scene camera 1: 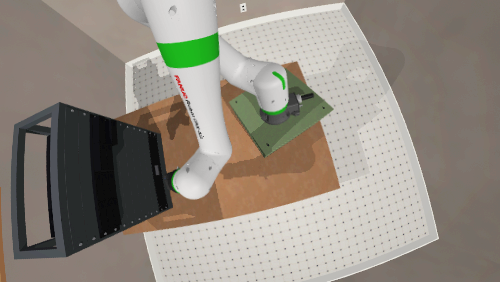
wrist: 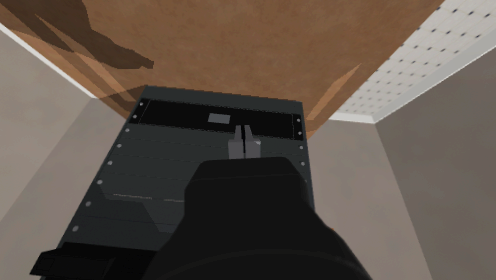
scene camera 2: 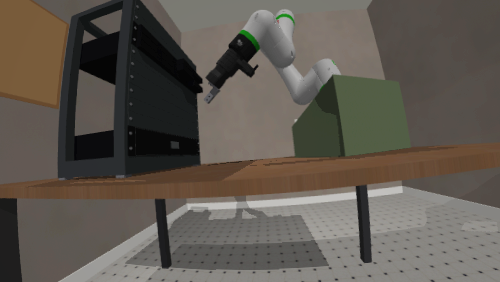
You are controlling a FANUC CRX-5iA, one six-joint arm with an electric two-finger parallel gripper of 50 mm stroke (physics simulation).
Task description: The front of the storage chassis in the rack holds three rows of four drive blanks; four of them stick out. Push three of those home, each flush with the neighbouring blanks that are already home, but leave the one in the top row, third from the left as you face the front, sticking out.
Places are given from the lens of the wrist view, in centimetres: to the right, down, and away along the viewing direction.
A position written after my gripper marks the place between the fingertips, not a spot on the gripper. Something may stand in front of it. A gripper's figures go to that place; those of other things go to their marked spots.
my gripper point(wrist: 242, 133): -1, -1, 17
dark rack point(wrist: 170, 132): -21, -2, 36
